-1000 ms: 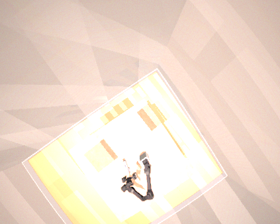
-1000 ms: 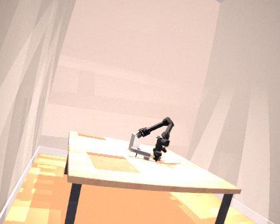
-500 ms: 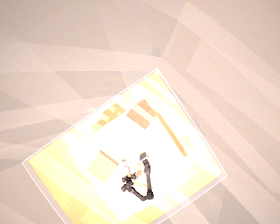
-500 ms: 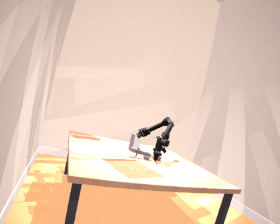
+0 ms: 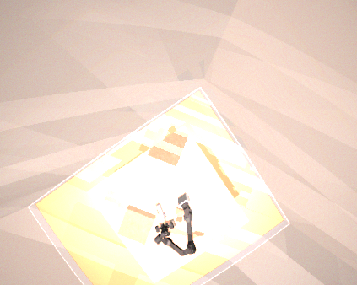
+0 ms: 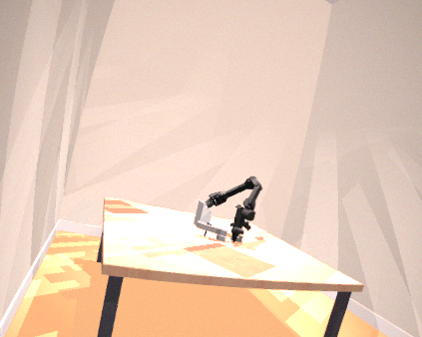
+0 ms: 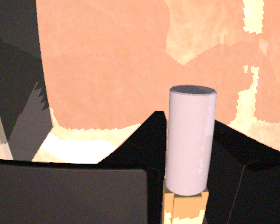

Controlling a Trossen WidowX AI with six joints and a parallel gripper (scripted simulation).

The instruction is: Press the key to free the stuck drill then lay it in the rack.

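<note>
Right now my gripper tip is 4 cm to the left of the drill, 4 cm below it and 1 cm past it.
</note>
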